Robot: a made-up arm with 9 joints.
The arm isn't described. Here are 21 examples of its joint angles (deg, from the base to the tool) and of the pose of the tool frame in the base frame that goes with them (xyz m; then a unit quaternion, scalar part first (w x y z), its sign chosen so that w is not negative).
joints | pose
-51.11 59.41 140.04 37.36 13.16 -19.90 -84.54 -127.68 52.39 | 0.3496 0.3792 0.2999 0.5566 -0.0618 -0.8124 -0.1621
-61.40 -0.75 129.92 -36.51 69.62 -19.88 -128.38 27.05 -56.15 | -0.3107 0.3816 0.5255 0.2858 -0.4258 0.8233 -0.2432
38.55 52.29 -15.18 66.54 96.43 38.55 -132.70 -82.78 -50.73 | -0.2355 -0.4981 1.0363 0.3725 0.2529 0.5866 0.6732
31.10 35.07 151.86 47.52 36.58 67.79 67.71 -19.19 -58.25 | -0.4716 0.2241 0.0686 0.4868 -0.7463 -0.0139 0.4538
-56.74 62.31 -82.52 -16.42 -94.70 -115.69 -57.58 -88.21 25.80 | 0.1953 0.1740 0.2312 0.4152 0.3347 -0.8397 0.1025
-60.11 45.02 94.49 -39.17 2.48 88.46 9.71 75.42 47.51 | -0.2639 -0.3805 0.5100 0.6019 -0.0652 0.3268 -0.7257
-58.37 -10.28 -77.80 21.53 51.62 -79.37 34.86 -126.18 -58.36 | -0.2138 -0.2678 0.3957 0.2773 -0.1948 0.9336 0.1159
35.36 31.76 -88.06 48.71 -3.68 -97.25 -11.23 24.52 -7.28 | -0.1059 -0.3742 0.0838 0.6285 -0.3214 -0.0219 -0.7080
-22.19 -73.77 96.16 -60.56 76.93 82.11 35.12 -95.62 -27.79 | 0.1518 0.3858 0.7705 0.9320 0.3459 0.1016 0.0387
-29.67 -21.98 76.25 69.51 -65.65 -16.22 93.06 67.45 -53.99 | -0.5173 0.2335 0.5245 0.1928 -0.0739 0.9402 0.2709
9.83 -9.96 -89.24 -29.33 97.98 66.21 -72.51 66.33 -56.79 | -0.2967 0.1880 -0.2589 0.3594 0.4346 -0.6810 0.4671
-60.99 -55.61 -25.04 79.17 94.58 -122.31 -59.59 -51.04 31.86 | -0.7050 -0.5101 0.5884 0.1585 -0.8541 0.3155 -0.3819
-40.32 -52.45 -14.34 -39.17 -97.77 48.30 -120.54 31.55 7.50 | 0.2012 -0.3355 -0.1162 0.0808 0.3174 -0.8175 0.4736
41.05 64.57 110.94 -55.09 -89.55 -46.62 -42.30 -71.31 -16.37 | -0.3081 -0.5594 0.5043 0.2095 -0.7644 0.6078 0.0486
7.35 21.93 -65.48 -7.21 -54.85 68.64 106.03 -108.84 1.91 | 0.0519 -0.0390 0.1171 0.5054 0.5539 -0.5023 -0.4307
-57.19 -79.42 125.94 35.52 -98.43 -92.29 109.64 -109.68 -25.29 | -0.7069 0.1182 0.1742 0.2143 0.4823 -0.8250 0.2020
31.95 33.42 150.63 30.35 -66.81 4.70 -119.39 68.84 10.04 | -0.1445 0.1788 0.1640 0.1171 0.7087 -0.2767 0.6384
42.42 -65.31 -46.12 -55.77 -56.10 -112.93 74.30 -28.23 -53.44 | -0.6297 -0.4724 0.1197 0.4801 0.8126 -0.2002 0.2629
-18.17 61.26 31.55 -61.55 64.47 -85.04 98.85 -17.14 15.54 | -0.0736 -0.3903 0.2504 0.1881 0.4809 0.8101 0.2774
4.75 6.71 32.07 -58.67 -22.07 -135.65 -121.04 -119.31 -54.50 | -0.2129 -0.2472 -0.0796 0.9402 -0.1281 0.2732 0.1583
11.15 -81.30 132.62 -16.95 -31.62 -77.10 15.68 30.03 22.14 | -0.0752 0.1604 0.4504 0.5388 0.0777 0.7549 -0.3657
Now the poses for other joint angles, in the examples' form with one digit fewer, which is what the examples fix.
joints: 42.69 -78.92 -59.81 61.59 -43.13 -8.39 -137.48 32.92 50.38
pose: 0.176 -0.011 0.250 0.330 -0.216 0.658 0.641
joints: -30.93 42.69 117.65 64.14 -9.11 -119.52 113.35 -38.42 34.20
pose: 0.109 0.192 0.337 0.236 -0.499 -0.591 -0.589
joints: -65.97 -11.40 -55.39 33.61 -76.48 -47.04 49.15 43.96 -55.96
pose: 0.059 -0.522 0.407 0.264 -0.534 -0.375 -0.711
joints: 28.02 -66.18 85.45 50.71 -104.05 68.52 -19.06 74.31 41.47
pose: -0.163 -0.091 0.700 0.749 -0.420 -0.461 -0.224
